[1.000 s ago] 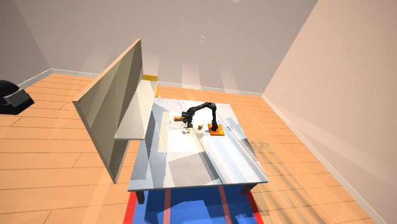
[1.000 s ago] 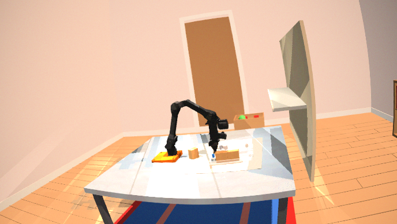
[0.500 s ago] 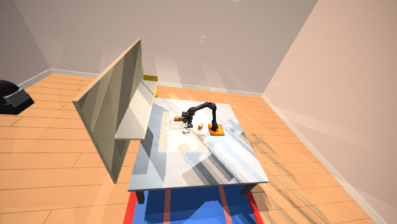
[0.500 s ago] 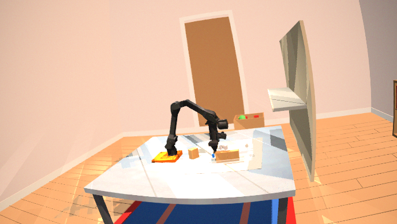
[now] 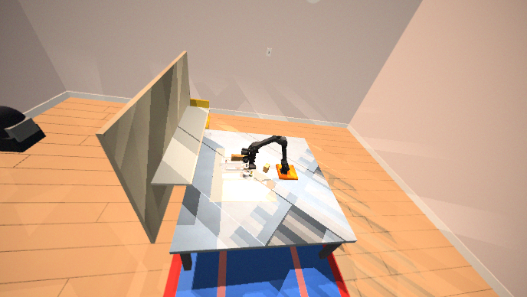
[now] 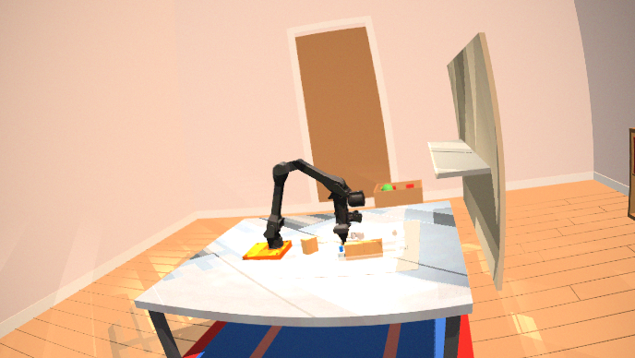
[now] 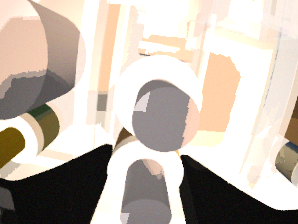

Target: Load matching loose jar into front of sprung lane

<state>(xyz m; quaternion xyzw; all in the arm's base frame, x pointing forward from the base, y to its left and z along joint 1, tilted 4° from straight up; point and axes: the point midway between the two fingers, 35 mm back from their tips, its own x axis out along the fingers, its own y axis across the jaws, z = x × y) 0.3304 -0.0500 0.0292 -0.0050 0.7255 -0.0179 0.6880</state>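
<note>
Right now my gripper tip is 140 mm short of the clear lane unit, 30 mm to the left of it and 20 mm above it. The rest, counted from my gripper tip: small brown box: 160 mm behind, 10 mm to the left; then shelf: 510 mm ahead, 330 mm above, 10 mm to the right.
</note>
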